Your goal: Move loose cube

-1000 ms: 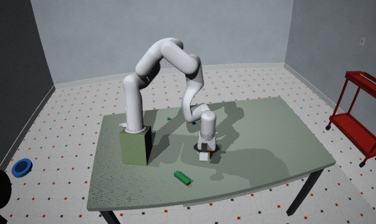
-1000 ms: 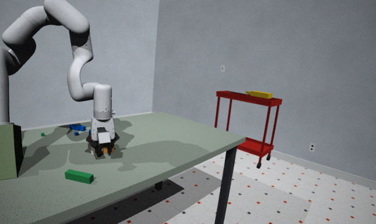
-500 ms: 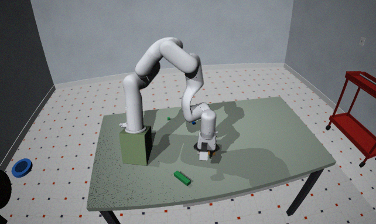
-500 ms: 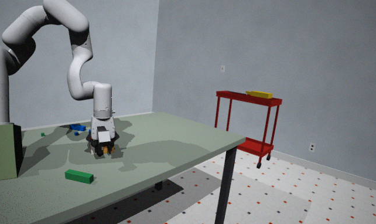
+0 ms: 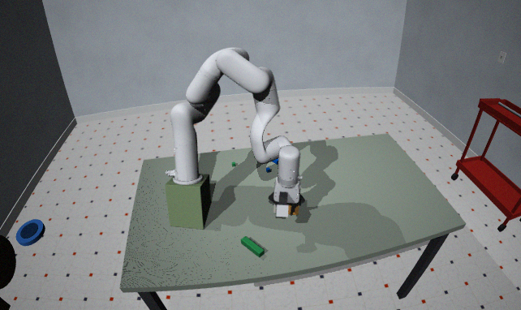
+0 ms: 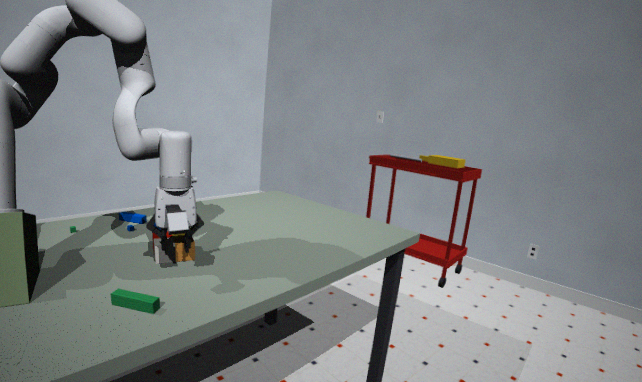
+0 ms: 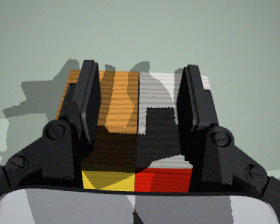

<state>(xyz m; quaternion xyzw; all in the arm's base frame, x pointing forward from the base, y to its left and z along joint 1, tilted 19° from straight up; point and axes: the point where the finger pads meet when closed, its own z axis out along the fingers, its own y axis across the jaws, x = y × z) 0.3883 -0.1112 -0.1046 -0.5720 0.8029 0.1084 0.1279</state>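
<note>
Now: the orange cube 4 cm to the left of my hand, 4 cm ahead of it and 3 cm below it. The rest, counted from my hand: long green block: 16 cm behind, 13 cm to the right, 5 cm below.
</note>
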